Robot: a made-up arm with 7 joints. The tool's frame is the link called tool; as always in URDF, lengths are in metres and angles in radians. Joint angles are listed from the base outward. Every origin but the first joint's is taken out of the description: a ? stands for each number. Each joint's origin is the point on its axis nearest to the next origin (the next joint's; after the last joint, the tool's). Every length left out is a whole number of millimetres.
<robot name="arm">
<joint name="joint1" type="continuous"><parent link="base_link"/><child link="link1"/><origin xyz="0.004 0.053 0.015" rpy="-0.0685 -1.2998 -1.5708"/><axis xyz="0 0 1"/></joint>
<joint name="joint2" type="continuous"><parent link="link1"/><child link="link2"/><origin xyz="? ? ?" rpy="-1.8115 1.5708 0"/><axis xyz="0 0 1"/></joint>
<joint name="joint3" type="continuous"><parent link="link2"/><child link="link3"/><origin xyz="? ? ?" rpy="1.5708 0 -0.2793"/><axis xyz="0 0 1"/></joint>
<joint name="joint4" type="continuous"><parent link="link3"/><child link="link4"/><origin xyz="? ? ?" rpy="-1.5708 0 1.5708"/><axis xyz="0 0 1"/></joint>
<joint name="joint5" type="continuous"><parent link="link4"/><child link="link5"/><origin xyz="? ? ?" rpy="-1.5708 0 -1.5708"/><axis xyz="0 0 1"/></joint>
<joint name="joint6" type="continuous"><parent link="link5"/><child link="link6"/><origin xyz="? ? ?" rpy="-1.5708 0 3.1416"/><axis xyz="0 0 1"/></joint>
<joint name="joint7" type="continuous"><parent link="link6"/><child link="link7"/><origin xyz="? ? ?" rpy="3.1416 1.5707 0"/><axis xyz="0 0 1"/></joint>
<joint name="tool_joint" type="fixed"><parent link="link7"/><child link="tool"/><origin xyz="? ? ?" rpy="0 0 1.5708"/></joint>
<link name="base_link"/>
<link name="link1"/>
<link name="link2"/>
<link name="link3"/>
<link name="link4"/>
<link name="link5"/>
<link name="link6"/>
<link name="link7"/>
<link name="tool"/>
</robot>
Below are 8 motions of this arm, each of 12 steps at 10 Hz.
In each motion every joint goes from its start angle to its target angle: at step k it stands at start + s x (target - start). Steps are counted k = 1, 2, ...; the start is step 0. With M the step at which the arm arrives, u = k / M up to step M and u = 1 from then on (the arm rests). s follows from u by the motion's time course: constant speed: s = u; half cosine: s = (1 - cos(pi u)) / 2; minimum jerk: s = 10 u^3 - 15 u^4 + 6 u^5.
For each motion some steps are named. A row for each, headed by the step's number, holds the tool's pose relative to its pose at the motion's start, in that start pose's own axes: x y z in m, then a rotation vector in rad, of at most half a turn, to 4 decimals.
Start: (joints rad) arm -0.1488 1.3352 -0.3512 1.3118 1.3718 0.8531 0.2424
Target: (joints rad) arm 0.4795 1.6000 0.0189 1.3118 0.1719 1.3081 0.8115
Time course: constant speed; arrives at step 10
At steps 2, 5, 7, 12:
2: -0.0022 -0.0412 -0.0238 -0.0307 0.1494 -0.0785
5: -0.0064 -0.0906 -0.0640 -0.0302 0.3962 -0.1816
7: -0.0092 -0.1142 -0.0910 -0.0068 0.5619 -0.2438
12: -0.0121 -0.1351 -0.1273 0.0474 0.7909 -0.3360

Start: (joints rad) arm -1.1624 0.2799 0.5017 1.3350 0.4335 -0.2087 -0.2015
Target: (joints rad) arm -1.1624 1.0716 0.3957 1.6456 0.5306 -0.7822 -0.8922
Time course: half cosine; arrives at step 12
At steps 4, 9, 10, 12:
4: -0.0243 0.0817 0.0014 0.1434 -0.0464 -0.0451
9: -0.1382 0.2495 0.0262 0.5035 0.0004 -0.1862
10: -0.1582 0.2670 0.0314 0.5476 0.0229 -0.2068
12: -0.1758 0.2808 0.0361 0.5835 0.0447 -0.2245

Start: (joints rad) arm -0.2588 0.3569 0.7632 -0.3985 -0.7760 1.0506 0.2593
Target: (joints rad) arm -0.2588 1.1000 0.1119 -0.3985 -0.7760 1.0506 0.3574
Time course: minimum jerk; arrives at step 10
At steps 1, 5, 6, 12:
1: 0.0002 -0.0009 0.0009 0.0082 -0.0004 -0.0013
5: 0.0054 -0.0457 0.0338 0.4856 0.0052 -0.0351
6: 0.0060 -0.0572 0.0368 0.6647 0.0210 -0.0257
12: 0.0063 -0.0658 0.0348 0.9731 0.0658 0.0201

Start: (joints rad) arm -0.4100 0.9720 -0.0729 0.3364 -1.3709 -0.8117 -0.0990
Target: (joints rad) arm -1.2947 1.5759 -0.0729 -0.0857 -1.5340 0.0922 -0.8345
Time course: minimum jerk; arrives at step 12
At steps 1, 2, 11, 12:
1: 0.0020 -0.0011 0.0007 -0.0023 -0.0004 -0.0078
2: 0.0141 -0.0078 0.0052 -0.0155 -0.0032 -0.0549
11: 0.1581 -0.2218 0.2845 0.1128 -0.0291 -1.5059
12: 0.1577 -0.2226 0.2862 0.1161 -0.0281 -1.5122

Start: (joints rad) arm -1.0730 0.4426 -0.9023 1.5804 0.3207 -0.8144 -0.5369
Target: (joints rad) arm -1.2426 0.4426 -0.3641 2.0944 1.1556 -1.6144 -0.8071
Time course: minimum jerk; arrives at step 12
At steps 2, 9, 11, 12:
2: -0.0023 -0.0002 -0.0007 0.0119 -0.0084 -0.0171
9: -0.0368 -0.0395 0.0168 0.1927 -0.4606 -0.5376
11: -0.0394 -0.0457 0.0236 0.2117 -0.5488 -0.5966
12: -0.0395 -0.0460 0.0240 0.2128 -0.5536 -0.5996

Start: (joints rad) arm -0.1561 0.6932 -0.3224 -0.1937 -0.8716 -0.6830 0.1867
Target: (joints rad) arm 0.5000 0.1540 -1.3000 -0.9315 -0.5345 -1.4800 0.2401
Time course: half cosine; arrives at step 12
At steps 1, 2, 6, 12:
1: -0.0053 -0.0050 -0.0023 -0.0186 0.0001 -0.0051
2: -0.0207 -0.0200 -0.0079 -0.0752 -0.0018 -0.0174
6: -0.1272 -0.1443 0.0136 -0.6431 -0.1514 0.0758
12: -0.1689 -0.2171 0.1190 -1.2130 -0.6151 0.6267

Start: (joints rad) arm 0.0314 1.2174 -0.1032 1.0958 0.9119 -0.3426 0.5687
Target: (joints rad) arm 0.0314 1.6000 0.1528 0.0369 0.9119 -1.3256 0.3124
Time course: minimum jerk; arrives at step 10
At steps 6, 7, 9, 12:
6: 0.0278 0.2039 0.0547 0.1037 -0.9818 0.3927
7: 0.0104 0.2426 0.0718 0.2324 -1.2207 0.4240
9: -0.0133 0.2746 0.0886 0.3979 -1.4546 0.4269
12: -0.0147 0.2762 0.0895 0.4082 -1.4672 0.4262

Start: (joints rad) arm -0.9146 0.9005 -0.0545 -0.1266 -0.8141 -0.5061 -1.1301
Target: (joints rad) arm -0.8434 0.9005 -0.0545 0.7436 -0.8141 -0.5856 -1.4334
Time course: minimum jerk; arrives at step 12
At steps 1, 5, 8, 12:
1: -0.0009 -0.0001 -0.0007 -0.0020 0.0027 0.0014
5: -0.0656 -0.0141 -0.0397 -0.1467 0.1793 0.0900
8: -0.1527 -0.0582 -0.0664 -0.3566 0.3956 0.2008
12: -0.1916 -0.0873 -0.0680 -0.4640 0.4915 0.2530

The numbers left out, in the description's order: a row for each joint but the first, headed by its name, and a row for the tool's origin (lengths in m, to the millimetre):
joint2: -0.02 -0.005 0
joint3: 0.058 0.231 0
joint4: -0.003 0.022 0
joint5: 0.193 0.015 0
joint6: 0 0 0
joint7: 0 -0.059 0
tool: 0 0 0

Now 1 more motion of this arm.
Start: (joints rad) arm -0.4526 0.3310 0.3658 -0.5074 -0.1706 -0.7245 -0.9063
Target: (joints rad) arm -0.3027 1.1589 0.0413 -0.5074 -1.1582 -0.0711 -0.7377
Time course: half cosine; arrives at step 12
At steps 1, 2, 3, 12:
1: -0.0001 0.0012 -0.0006 -0.0167 -0.0040 -0.0014
2: -0.0001 0.0044 -0.0025 -0.0668 -0.0142 -0.0066
3: 0.0002 0.0090 -0.0056 -0.1501 -0.0259 -0.0177
12: 0.0032 0.0112 -0.0339 -1.1814 0.2637 -0.2678

